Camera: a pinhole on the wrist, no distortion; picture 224 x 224 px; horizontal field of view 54.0 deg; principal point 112.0 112.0 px. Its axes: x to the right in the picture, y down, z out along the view. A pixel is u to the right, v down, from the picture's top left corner.
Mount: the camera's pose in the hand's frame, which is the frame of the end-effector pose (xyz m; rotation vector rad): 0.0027 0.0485 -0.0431 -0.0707 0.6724 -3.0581
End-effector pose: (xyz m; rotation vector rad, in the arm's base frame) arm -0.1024 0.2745 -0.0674 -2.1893 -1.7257 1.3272
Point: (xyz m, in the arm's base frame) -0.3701 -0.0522 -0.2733
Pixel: 197 22
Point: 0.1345 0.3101 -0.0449
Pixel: behind the camera
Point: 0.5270 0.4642 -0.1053
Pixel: behind the camera
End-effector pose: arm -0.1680 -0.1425 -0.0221 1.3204 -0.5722 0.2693
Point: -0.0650 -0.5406 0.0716
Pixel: 28 79
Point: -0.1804 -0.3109 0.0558
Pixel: 68 33
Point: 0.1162 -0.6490 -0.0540
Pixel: 13 157
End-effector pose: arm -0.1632 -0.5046 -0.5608 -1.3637 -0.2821 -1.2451
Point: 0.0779 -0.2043 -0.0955
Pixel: 8 97
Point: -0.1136 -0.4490 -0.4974
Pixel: 64 112
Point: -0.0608 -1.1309 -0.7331
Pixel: behind the camera
